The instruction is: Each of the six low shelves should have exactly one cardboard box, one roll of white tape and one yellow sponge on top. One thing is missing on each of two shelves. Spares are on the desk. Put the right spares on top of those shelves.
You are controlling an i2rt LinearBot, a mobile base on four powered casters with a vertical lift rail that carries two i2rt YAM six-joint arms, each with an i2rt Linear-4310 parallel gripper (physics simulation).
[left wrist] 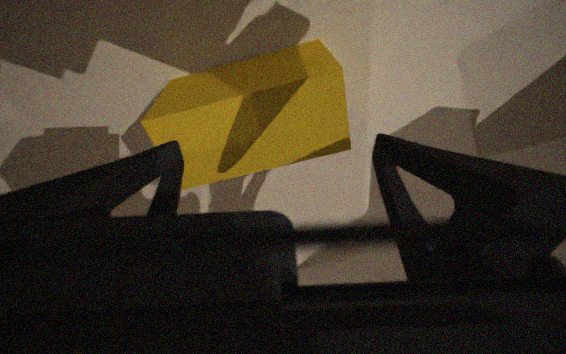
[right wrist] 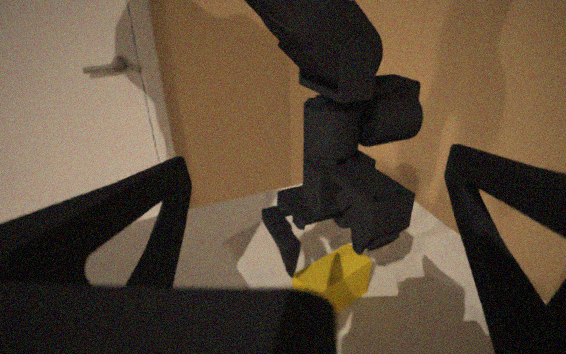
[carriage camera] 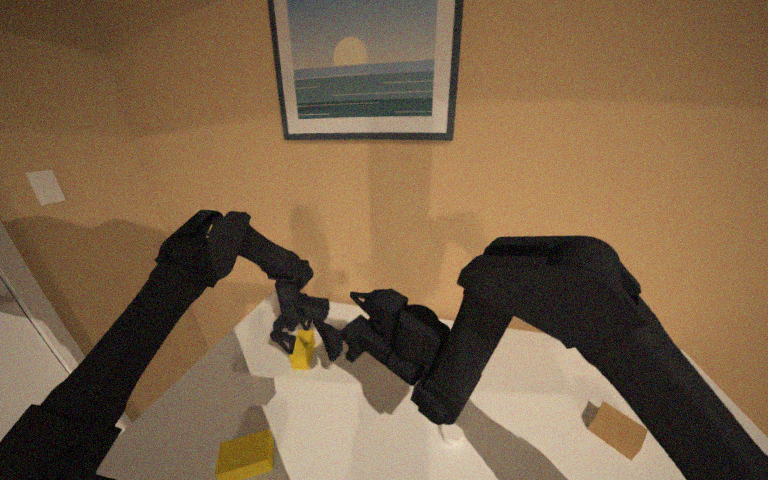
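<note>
A yellow sponge is on the desk near its back left corner. My left gripper is open and empty, with the sponge just beyond its fingertips, off towards one finger in the left wrist view. A second yellow sponge lies at the lower left. A cardboard box lies at the right, and a white roll, probably tape, is partly hidden below my right arm. My right gripper is open and empty, beside the left one. The low shelves do not show.
The wall with a framed picture rises behind the desk. A white door with a handle stands at the left. The two grippers are close together, and my right arm reaches across the right part of the desk.
</note>
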